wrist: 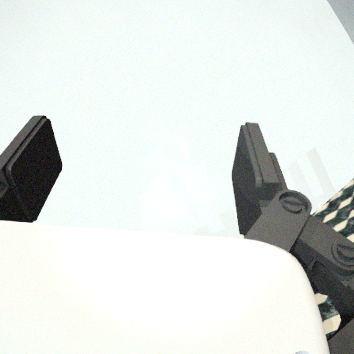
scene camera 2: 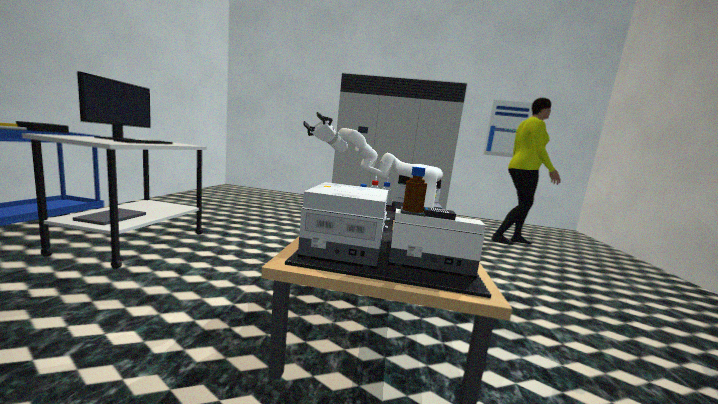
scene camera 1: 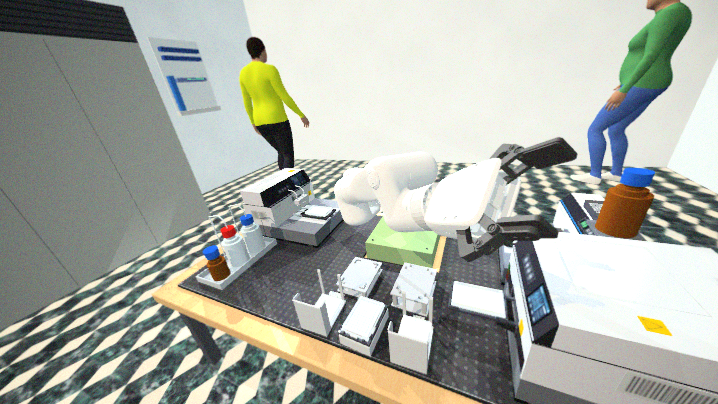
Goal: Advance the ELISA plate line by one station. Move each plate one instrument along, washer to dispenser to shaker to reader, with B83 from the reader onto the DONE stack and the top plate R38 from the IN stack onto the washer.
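Frame: origin at the arm's base, x back, y right, z up, level; metres.
Seen in the pictures: gripper, fingertip midpoint: [wrist: 143,143] [scene camera 2: 310,118] [scene camera 1: 560,184].
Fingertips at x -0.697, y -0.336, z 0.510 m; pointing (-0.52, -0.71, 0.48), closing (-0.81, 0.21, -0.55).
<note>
Pixels of each thing's middle, then the offset from my fingertips to it. "spot": a spot on its surface instead.
- grey instrument at the middle of its body: [scene camera 1: 298,202] [scene camera 2: 418,193] dx +0.680, dy +0.940, dz -0.450 m
- white flat piece at the middle of its body: [scene camera 1: 477,298] dx +0.293, dy +0.032, dz -0.461 m
- large instrument at the middle of its body: [scene camera 1: 617,326] [scene camera 2: 348,219] dx +0.297, dy -0.254, dz -0.450 m
- bottle tray at a spot on its surface: [scene camera 1: 215,283] spot: dx +0.145, dy +0.981, dz -0.559 m
- brown bottle at a spot on its surface: [scene camera 1: 624,211] spot: dx +0.537, dy -0.301, dz -0.275 m
- second instrument at the middle of its body: [scene camera 1: 561,215] [scene camera 2: 435,214] dx +0.684, dy -0.218, dz -0.380 m
My gripper [scene camera 1: 554,189] [scene camera 2: 311,119] [wrist: 143,143] is open and empty, raised above the table and pointing away from the plates. In scene camera 1, a white plate [scene camera 1: 317,211] sits on the grey instrument [scene camera 1: 296,232] at the back left. Another white plate [scene camera 1: 364,318] lies on a low white block near the front edge. A white flat piece [scene camera 1: 477,298] sticks out in front of the large instrument [scene camera 1: 627,286] at the right. Two white upright stack holders [scene camera 1: 312,314] [scene camera 1: 410,344] stand near the front. Plate labels are too small to read, so B83 and R38 cannot be told apart.
Two low white units [scene camera 1: 359,276] [scene camera 1: 414,283] stand behind the holders. A green block [scene camera 1: 401,246] is under the arm. A bottle tray [scene camera 1: 215,283] is at the left. A brown bottle [scene camera 1: 624,211] [scene camera 2: 415,194] stands on the second instrument [scene camera 2: 436,236]. Two people are beyond the table.
</note>
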